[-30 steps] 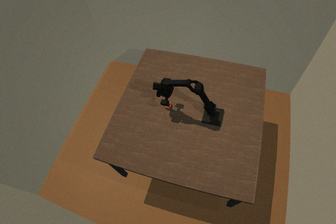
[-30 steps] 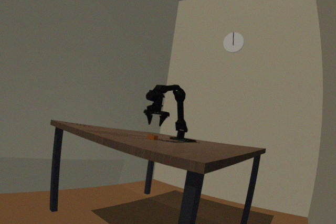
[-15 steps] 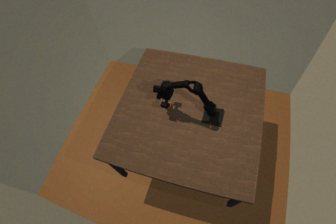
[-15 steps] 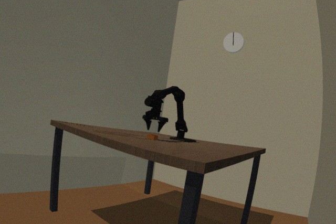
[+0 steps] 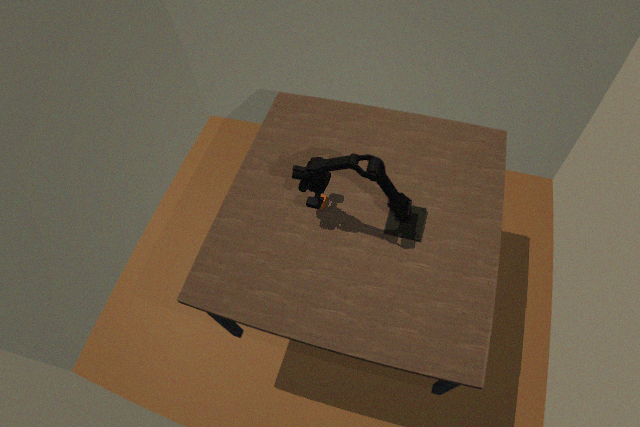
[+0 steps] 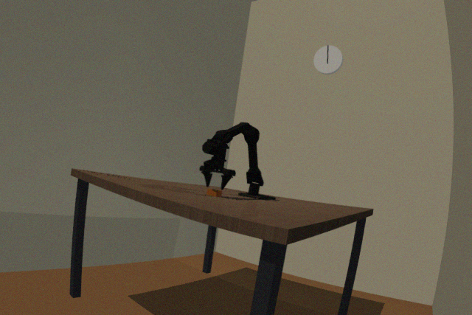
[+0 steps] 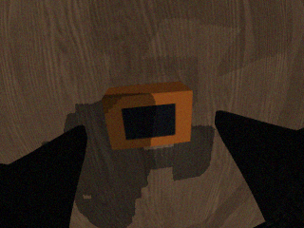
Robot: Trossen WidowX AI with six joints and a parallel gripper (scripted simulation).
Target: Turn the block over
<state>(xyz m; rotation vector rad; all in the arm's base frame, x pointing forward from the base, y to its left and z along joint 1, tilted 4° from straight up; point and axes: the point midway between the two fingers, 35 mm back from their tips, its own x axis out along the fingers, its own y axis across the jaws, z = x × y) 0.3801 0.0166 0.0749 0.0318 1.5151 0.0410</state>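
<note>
The orange block lies 1 cm below my gripper tip.
</note>
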